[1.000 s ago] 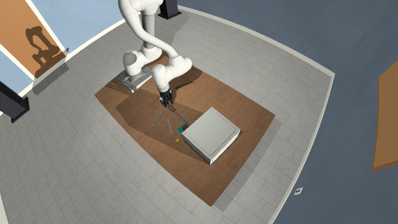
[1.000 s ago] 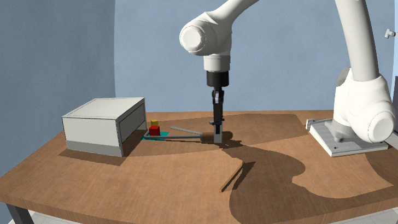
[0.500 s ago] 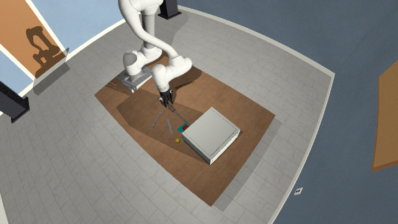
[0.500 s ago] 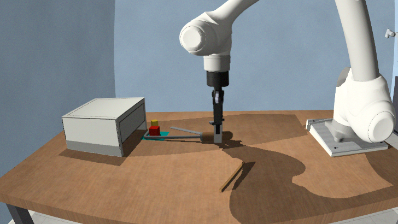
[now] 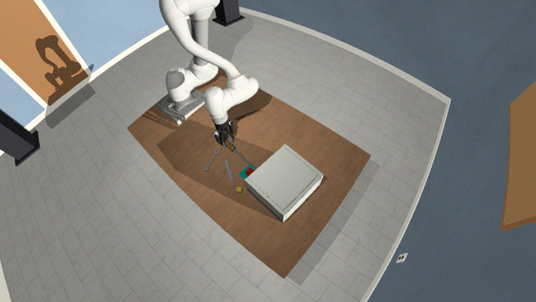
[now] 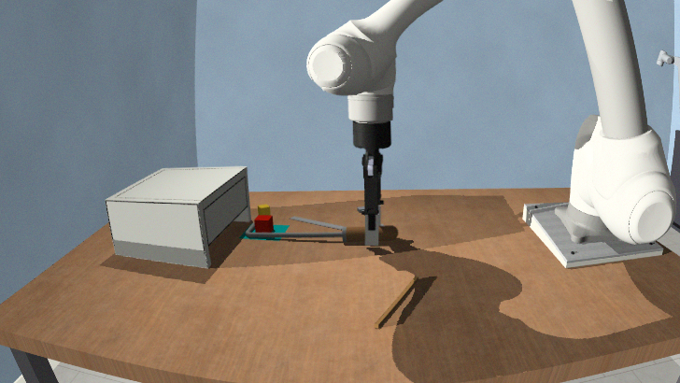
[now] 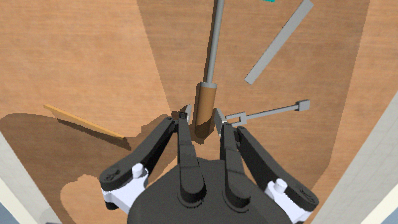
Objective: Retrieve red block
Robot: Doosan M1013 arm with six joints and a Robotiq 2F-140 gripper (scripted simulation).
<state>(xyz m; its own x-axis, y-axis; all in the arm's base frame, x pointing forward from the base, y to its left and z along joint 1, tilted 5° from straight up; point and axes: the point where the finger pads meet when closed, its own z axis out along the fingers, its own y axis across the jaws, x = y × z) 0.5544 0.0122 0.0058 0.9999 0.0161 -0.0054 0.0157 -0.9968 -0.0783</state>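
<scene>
Right now the rod tool is 120 mm ahead of my hand, 40 mm to the right of it and 20 mm below it. Also, from my hand: grey wrench (140 mm to the right, 30 mm below, 20 mm ahead); then flat grey bar (140 mm ahead, 110 mm to the right, 40 mm below); then red block (250 mm ahead, 30 mm to the right, 20 mm below).
</scene>
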